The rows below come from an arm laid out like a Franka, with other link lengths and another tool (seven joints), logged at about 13 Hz.
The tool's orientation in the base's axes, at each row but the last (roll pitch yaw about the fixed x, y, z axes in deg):
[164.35 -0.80 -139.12]
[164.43 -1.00 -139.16]
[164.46 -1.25 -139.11]
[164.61 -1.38 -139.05]
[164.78 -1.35 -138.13]
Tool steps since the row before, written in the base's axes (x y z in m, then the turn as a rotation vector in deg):
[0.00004 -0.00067 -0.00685 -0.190 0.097 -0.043]
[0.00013 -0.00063 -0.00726 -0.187 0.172 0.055]
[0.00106 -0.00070 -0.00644 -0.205 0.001 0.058]
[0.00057 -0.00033 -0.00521 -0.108 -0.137 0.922]
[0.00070 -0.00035 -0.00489 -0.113 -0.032 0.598]
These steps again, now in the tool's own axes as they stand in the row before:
[0.00031 -0.00236 0.00646 0.080 0.178 0.096]
[0.00019 -0.00249 0.00685 0.030 0.258 0.015]
[-0.00048 -0.00290 0.00587 0.156 0.145 -0.016]
[-0.00034 -0.00198 0.00485 0.194 0.212 -0.893]
[-0.00040 -0.00198 0.00452 0.120 0.206 -0.561]

